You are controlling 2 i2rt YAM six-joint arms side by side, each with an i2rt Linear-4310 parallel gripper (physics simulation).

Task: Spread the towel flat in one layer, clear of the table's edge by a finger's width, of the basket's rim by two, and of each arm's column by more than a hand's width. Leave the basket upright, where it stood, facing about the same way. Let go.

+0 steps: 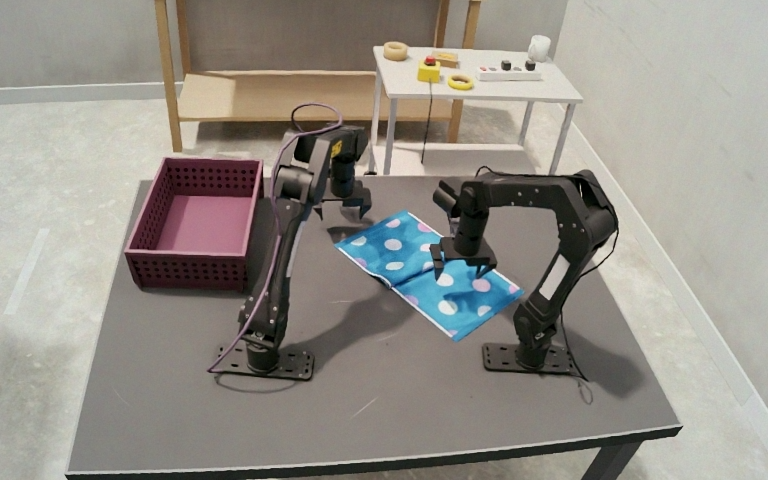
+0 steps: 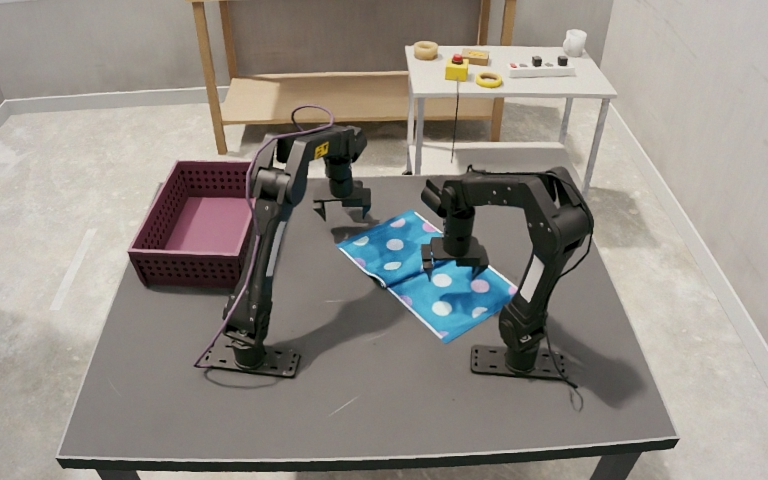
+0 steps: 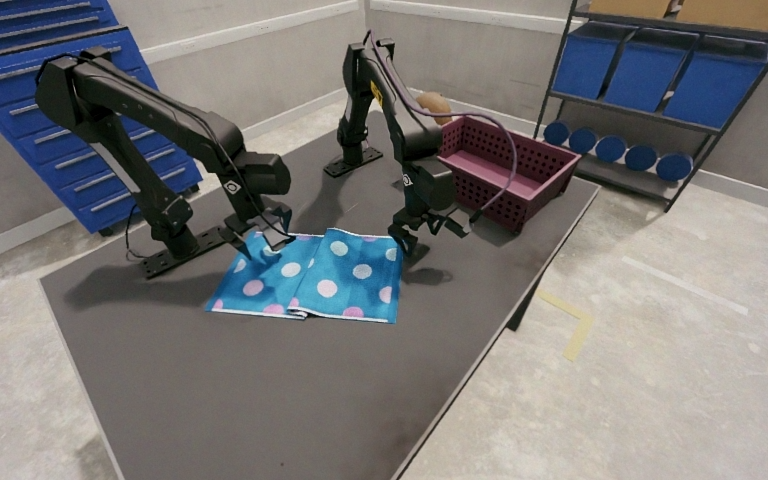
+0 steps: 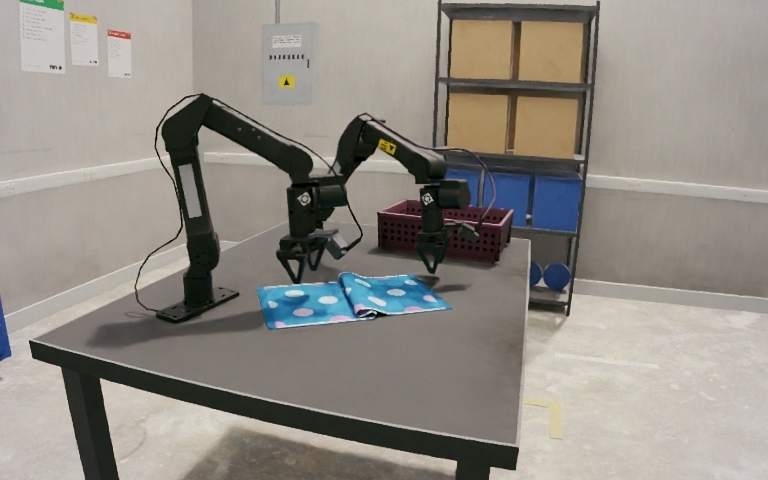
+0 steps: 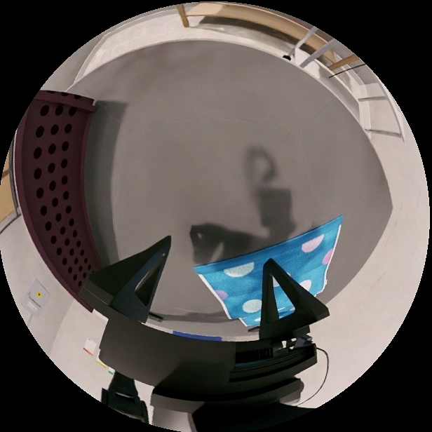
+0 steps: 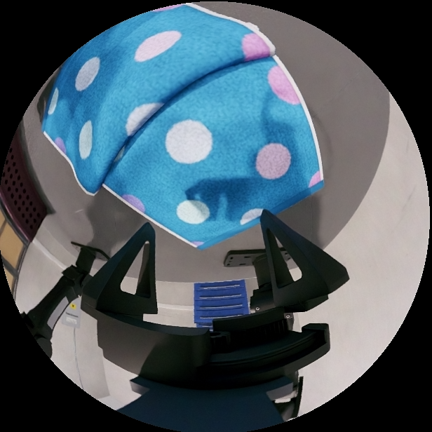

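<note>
A blue towel with white and pink dots (image 1: 393,244) (image 2: 394,244) (image 3: 362,271) (image 4: 328,300) (image 5: 251,306) (image 6: 189,141) lies on the table, with a raised fold across its middle where one half overlaps the other. The plum basket (image 1: 186,254) (image 2: 184,253) (image 3: 481,195) (image 4: 390,229) (image 5: 55,185) stands upright beyond the left arm. My left gripper (image 1: 342,212) (image 2: 343,212) (image 5: 221,253) is open and hangs above the table beside the towel's far-left corner. My right gripper (image 1: 459,271) (image 2: 453,272) (image 6: 204,220) is open and hangs above the towel's right half.
The left arm's base plate (image 1: 294,365) (image 2: 283,363) and the right arm's base plate (image 1: 497,357) (image 2: 485,360) are fixed to the dark table (image 1: 362,418). The right base is near the towel's near-right end. A white side table (image 1: 407,84) stands beyond the far edge.
</note>
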